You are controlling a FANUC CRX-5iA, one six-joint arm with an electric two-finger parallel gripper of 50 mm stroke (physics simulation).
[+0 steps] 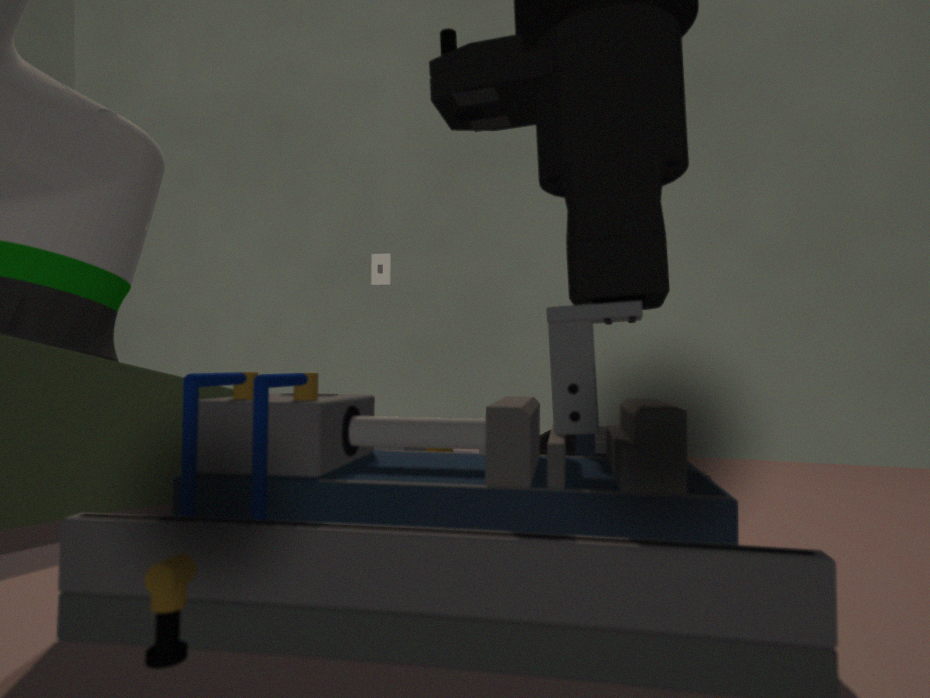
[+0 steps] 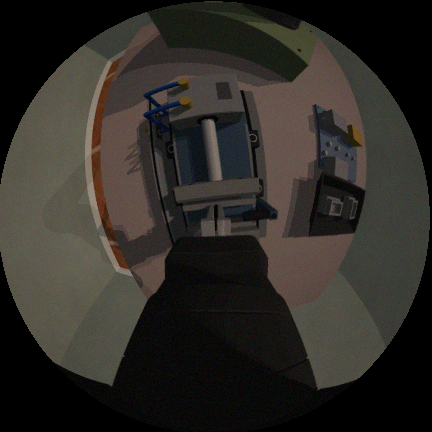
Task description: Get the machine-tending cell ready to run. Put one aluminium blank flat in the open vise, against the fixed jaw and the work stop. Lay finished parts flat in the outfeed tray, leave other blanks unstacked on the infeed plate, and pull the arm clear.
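Where they show: gripper, fingertip midpoint: (image 1: 577,433) (image 2: 215,212); arm's base at its link origin: (image 1: 26,356).
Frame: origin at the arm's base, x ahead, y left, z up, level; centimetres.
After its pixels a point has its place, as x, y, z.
The blue vise (image 1: 420,507) @(47.4, -17.5, -6.9) (image 2: 237,150) @(45.1, -8.8, -5.9) is open, with a gap between its moving jaw (image 1: 510,447) (image 2: 217,191) and its fixed jaw (image 1: 655,450) (image 2: 247,232). A thin grey strip (image 1: 555,462) @(53.3, -16.0, -4.7) stands between the jaws, near the moving one. No blank is discernible there; the fingers hide part of the gap. My gripper (image 1: 576,432) @(53.6, -11.4, -3.8) (image 2: 215,212) @(53.6, -11.4, -3.8) is shut and empty, pointing down with its tips low between the jaws. Contact cannot be told. A dark stop arm (image 2: 257,215) @(53.2, -6.2, -2.3) lies beside the gap. Two pocketed silver parts (image 2: 332,206) @(51.9, 16.1, -8.6) (image 2: 351,207) @(50.9, 24.3, -7.2) lie in the black tray (image 2: 315,215) @(54.2, 9.4, -7.6).
A blue pegged plate (image 2: 324,136) @(35.6, 13.1, -11.1) beyond the tray carries grey blocks (image 2: 336,121) @(31.6, 14.5, -7.5) (image 2: 337,166) @(42.7, 14.1, -7.5) and a yellow block (image 2: 354,135) @(31.4, 23.3, -7.5). Blue hoses (image 1: 259,443) @(40.8, -20.5, -3.9) (image 2: 162,107) @(40.4, -17.8, -0.9) rise at the vise cylinder (image 1: 262,435) @(40.9, -20.4, -3.6) (image 2: 207,97) @(38.8, -12.9, -2.3). The green robot pedestal (image 1: 67,435) @(16.0, -9.0, -5.8) (image 2: 225,40) stands behind it.
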